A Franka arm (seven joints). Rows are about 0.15 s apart.
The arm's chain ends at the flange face. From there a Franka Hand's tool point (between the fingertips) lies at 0.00 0.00 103.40 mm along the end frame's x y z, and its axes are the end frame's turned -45 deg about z.
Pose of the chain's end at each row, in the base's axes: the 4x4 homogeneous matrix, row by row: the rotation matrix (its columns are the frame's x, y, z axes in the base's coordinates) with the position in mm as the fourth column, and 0 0 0 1 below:
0.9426 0.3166 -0.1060 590.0; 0.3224 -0.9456 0.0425 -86.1; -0.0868 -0.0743 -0.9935 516.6; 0 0 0 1
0.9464 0.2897 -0.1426 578.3; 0.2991 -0.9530 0.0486 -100.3; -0.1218 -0.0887 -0.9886 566.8; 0 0 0 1
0.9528 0.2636 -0.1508 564.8; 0.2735 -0.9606 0.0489 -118.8; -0.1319 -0.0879 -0.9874 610.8; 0 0 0 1
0.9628 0.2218 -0.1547 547.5; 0.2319 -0.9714 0.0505 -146.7; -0.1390 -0.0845 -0.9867 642.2; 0 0 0 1
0.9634 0.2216 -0.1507 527.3; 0.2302 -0.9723 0.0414 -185.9; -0.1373 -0.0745 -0.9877 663.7; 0 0 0 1
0.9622 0.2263 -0.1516 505.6; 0.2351 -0.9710 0.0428 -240.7; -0.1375 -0.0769 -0.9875 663.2; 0 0 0 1
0.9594 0.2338 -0.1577 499.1; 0.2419 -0.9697 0.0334 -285.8; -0.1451 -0.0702 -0.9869 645.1; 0 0 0 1
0.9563 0.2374 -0.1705 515.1; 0.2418 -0.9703 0.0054 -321.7; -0.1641 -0.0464 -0.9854 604.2; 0 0 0 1
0.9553 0.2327 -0.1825 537.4; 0.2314 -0.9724 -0.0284 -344.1; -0.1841 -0.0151 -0.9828 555.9; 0 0 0 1
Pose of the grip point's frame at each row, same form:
0.4426 0.8904 -0.1060 579.0; 0.8966 -0.4407 0.0425 -81.7; -0.0088 -0.1139 -0.9935 413.9; 0 0 0 1
0.4644 0.8741 -0.1426 563.6; 0.8854 -0.4624 0.0486 -95.3; -0.0234 -0.1488 -0.9886 464.6; 0 0 0 1
0.4873 0.8601 -0.1508 549.2; 0.8726 -0.4859 0.0489 -113.7; -0.0311 -0.1554 -0.9874 508.7; 0 0 0 1
0.5240 0.8376 -0.1547 531.5; 0.8509 -0.5229 0.0505 -141.5; -0.0385 -0.1580 -0.9867 540.2; 0 0 0 1
0.5245 0.8379 -0.1507 511.7; 0.8503 -0.5247 0.0414 -181.6; -0.0444 -0.1498 -0.9877 561.6; 0 0 0 1
0.5204 0.8404 -0.1516 489.9; 0.8528 -0.5204 0.0428 -236.3; -0.0429 -0.1516 -0.9875 561.1; 0 0 0 1
0.5131 0.8437 -0.1577 482.8; 0.8567 -0.5146 0.0334 -282.3; -0.0530 -0.1522 -0.9869 543.1; 0 0 0 1
0.5083 0.8441 -0.1705 497.5; 0.8571 -0.5151 0.0054 -321.1; -0.0832 -0.1488 -0.9854 502.3; 0 0 0 1
0.5110 0.8400 -0.1825 518.5; 0.8512 -0.5240 -0.0284 -347.0; -0.1195 -0.1409 -0.9828 454.3; 0 0 0 1

